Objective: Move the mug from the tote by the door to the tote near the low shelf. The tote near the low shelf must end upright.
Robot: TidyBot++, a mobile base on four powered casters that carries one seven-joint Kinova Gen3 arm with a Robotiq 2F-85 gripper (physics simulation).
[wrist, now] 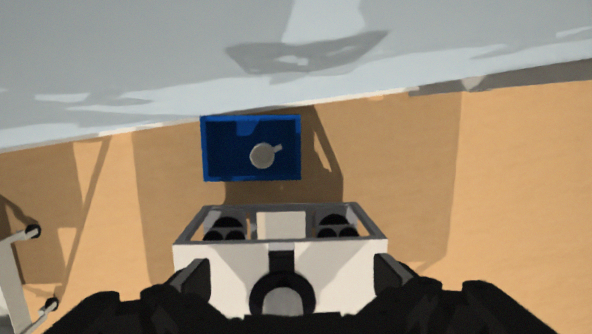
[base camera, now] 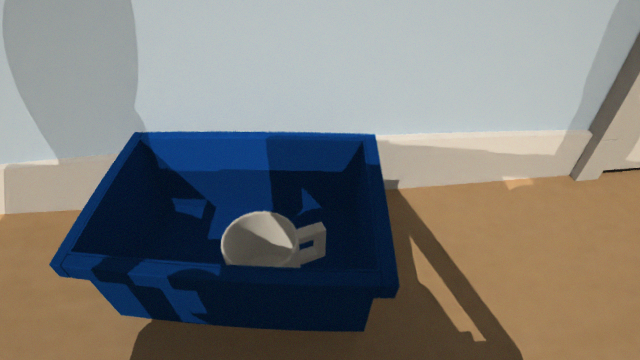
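Where they show: gripper, fingertip midpoint: point(wrist: 292, 274); arm's base at its link origin: point(wrist: 282, 304).
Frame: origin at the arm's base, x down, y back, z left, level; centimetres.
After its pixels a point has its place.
Note:
A pale grey mug point(base camera: 257, 240) @(x 35.6, y -33.8, z 6.8 cm) point(wrist: 262, 155) @(x 38.6, y -29.9, z 6.0 cm) stands upright inside a blue tote point(base camera: 325, 280) @(x 27.7, y -24.1, z -0.7 cm) point(wrist: 299, 150) @(x 27.7, y -32.9, z -6.0 cm), right of the tote's middle and close to its front wall, with its handle toward the right. The tote is upright on the floor beside the wall, left of the door frame. My gripper point(wrist: 292, 274) @(x -48.3, y -36.5, z -0.8 cm) is open and empty, with its fingers wide apart in the wrist view; it is above my base and apart from the mug and tote. The gripper does not show in the base camera view. The tote near the low shelf does not show in either view.
The light blue wall point(base camera: 350, 65) @(x 20.7, y -47.1, z -3.2 cm) point(wrist: 175, 65) @(x -52.8, y -46.3, z 2.9 cm) runs behind the tote. A grey door frame point(base camera: 615, 115) @(x 26.0, y -49.5, z -44.7 cm) is at the right. My white base point(wrist: 342, 265) @(x 1.4, y -8.8, z -14.3 cm) is just in front of the tote. A white piece with black wheels point(wrist: 15, 285) @(x 24.5, y 10.0, z 89.1 cm) stands at the wrist view's lower left.

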